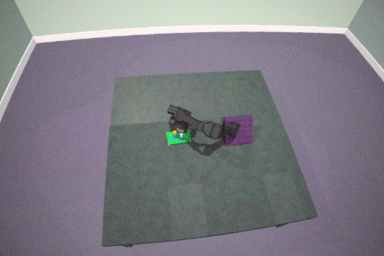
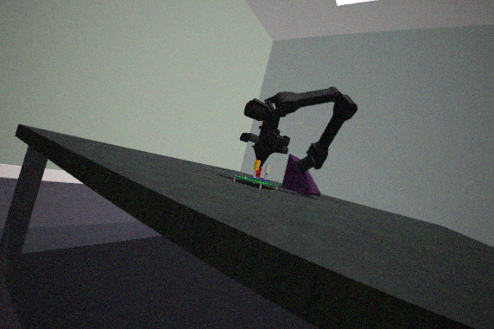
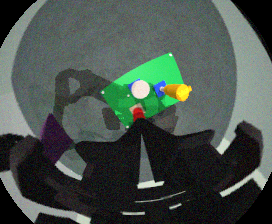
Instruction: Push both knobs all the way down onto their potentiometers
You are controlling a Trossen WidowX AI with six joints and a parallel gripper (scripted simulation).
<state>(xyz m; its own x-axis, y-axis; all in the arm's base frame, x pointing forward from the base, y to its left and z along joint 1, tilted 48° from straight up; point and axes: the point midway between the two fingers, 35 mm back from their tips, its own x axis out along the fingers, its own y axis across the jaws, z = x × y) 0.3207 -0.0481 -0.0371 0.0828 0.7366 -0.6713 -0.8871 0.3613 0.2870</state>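
Right now my gripper tip is 2 cm above the red knob. The rest, counted from my gripper tip: orange knob 6 cm ahead, 2 cm to the left, 1 cm above.
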